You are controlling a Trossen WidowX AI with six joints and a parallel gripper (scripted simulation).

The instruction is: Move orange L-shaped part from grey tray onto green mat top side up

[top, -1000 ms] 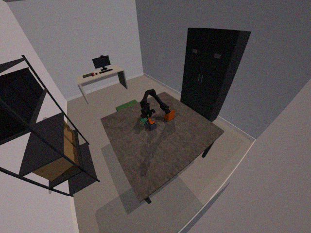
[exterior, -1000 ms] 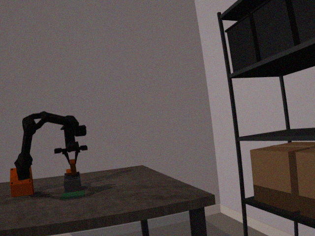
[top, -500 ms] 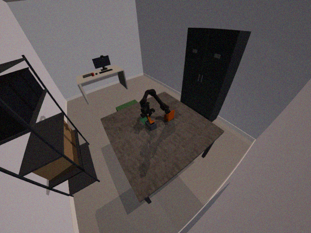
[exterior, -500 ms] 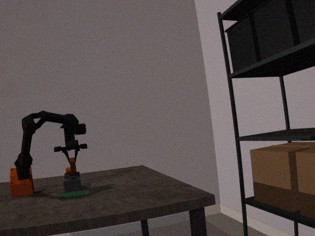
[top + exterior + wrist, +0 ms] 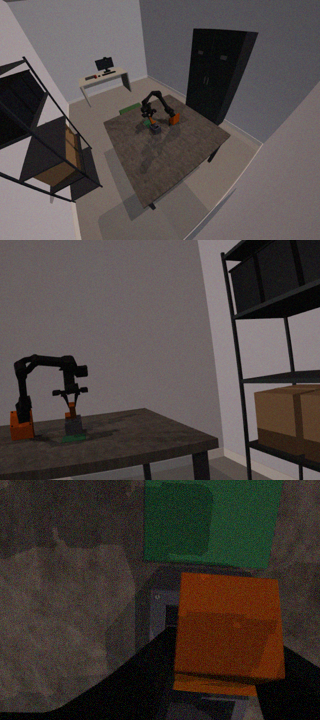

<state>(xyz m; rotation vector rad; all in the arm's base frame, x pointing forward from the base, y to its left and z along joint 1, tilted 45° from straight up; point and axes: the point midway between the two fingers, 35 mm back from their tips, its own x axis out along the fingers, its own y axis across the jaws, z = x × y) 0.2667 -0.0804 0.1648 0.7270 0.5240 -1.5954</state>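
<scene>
My gripper tip is now 17 cm above the green mat, 6 cm to the left of it and 2 cm past it. Round my gripper tip: orange L-shaped part: 3 cm to the left, 3 cm below, 1 cm behind.
</scene>
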